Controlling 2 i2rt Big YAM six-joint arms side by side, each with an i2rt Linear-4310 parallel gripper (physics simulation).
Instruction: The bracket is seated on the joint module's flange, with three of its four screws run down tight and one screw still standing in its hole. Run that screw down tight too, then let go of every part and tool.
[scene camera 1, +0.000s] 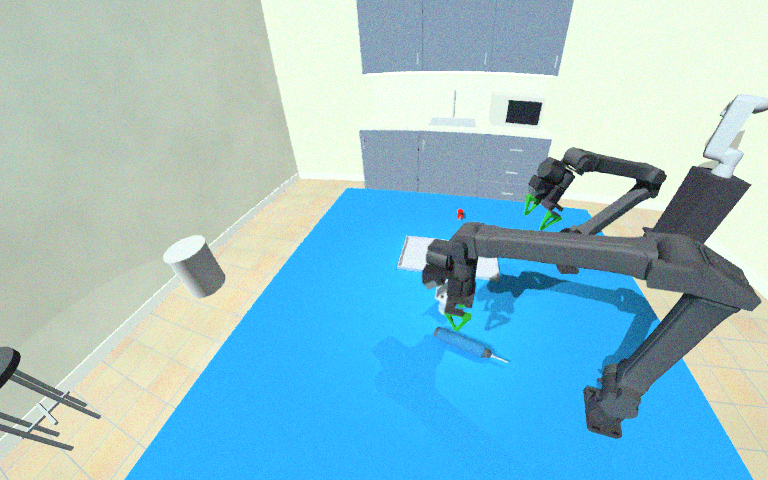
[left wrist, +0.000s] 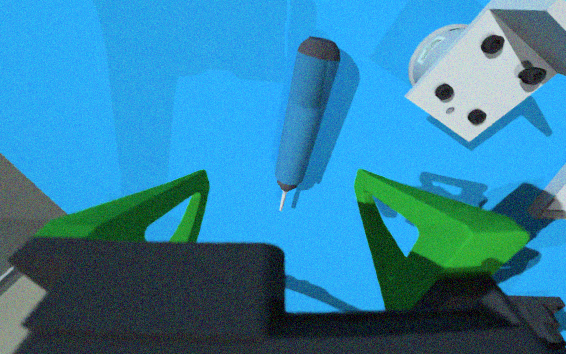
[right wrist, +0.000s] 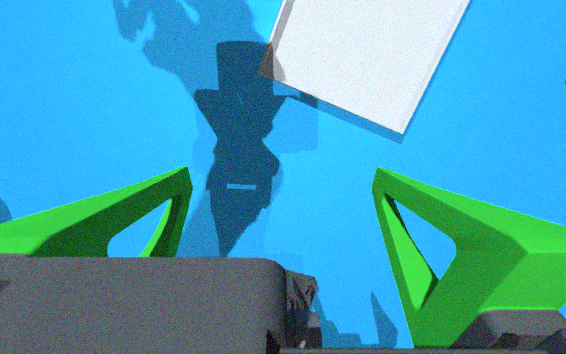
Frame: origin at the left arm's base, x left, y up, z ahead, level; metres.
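Seen in the pictures: left gripper, fingertip midpoint: (scene camera 1: 458, 318) (left wrist: 281, 177); right gripper, fingertip midpoint: (scene camera 1: 532, 222) (right wrist: 282, 177); left arm's base, origin of the base link: (scene camera 1: 600, 412); right arm's base, origin of the base link: (left wrist: 519, 303).
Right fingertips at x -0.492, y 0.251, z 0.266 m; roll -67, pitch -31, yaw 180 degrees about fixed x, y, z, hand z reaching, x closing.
Offsets run from my right fingertips to a thing's middle.
The white bracket @(dx +0.275, dy -0.169, dz +0.232 m) (left wrist: 462, 82) sits on the pale round joint module @(dx +0.275, dy -0.220, dz +0.232 m) (left wrist: 433, 52) at the upper right of the left wrist view; in scene camera 1 the left arm mostly hides them. Three black screw heads sit low on the bracket. The fourth screw @(dx +0.251, dy -0.183, dz +0.240 m) (left wrist: 532, 76), near its right corner, stands higher. The blue screwdriver @(dx +0.410, dy -0.231, dz +0.127 m) (scene camera 1: 464, 343) (left wrist: 306, 115) with dark ends lies on the mat, its thin tip toward the left gripper in the left wrist view. My left gripper (scene camera 1: 457, 323) (left wrist: 281, 177) is open above the screwdriver, not touching it. My right gripper (scene camera 1: 534, 221) (right wrist: 282, 177) is open and empty, high above the mat.
A white tray @(dx +0.002, dy -0.243, dz +0.287 m) (scene camera 1: 404, 253) (right wrist: 370, 60) lies behind the left arm. A small red object @(dx -0.332, dy -0.234, dz +0.296 m) (scene camera 1: 460, 214) is near the mat's far edge. The left forearm crosses scene camera 1 in front of the right arm. A grey cylinder (scene camera 1: 198, 268) and a stool (scene camera 1: 48, 387) are at the left.
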